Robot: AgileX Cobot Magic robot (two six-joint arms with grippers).
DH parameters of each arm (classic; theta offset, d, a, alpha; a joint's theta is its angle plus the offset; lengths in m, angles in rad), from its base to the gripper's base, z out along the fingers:
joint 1: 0 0.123 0 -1.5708
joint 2: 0.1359 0 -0.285 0
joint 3: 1.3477 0 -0.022 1.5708
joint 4: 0 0.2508 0 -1.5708
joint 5: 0 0 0.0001 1.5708
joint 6: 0 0.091 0 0
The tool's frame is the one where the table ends.
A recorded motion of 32 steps. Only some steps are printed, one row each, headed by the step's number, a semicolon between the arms.
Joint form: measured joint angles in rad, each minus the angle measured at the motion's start. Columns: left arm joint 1, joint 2, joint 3, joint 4, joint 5, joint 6; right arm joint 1, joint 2, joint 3, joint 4, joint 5, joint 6.
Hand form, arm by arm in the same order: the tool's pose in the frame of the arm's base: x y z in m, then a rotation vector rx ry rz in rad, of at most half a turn. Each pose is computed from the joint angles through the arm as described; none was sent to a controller.
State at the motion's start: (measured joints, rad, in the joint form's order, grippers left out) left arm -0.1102 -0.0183 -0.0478 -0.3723 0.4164 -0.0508; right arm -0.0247 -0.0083 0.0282 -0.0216 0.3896 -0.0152
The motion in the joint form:
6: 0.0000 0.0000 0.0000 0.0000 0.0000 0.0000; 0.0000 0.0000 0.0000 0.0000 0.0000 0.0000
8: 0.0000 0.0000 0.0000 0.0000 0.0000 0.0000; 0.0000 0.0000 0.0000 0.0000 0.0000 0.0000
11: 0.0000 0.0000 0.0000 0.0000 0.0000 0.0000; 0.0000 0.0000 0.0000 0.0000 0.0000 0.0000
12: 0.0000 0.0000 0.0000 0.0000 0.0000 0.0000; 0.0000 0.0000 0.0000 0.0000 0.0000 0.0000
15: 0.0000 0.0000 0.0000 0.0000 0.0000 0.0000; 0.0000 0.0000 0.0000 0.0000 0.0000 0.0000
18: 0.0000 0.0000 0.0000 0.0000 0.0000 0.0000; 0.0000 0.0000 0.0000 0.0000 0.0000 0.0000
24: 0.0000 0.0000 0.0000 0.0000 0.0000 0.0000; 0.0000 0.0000 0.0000 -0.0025 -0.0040 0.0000
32: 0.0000 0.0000 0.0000 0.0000 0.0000 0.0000; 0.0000 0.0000 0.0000 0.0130 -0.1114 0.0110
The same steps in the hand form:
6: 0.0472 -0.0187 0.1952 -0.1532 1.8266 -0.4901; 0.0523 -0.0020 0.1692 -0.0043 1.8933 -0.0486
8: 0.0472 -0.0187 0.1952 -0.1532 1.8266 -0.4901; 0.0523 -0.0020 0.1692 -0.0043 1.8933 -0.0486
11: 0.0472 -0.0187 0.1952 -0.1532 1.8266 -0.4901; 0.0523 -0.0020 0.1692 -0.0043 1.8933 -0.0486
12: 0.0472 -0.0187 0.1952 -0.1532 1.8266 -0.4901; 0.0523 -0.0020 0.1692 -0.0043 1.8933 -0.0486
15: 0.0472 -0.0187 0.1952 -0.1532 1.8266 -0.4901; 0.0523 -0.0020 0.1692 -0.0043 1.8933 -0.0486
18: 0.0472 -0.0187 0.1952 -0.1532 1.8266 -0.4901; 0.0523 -0.0020 0.1692 -0.0043 1.8933 -0.0486
24: 0.0472 -0.0187 0.1952 -0.1532 1.8266 -0.4901; 0.0524 -0.0021 0.1695 -0.0059 1.8893 -0.0511
32: 0.0472 -0.0187 0.1952 -0.1532 1.8266 -0.4901; 0.0550 -0.0016 0.1789 0.0126 1.7817 -0.0289

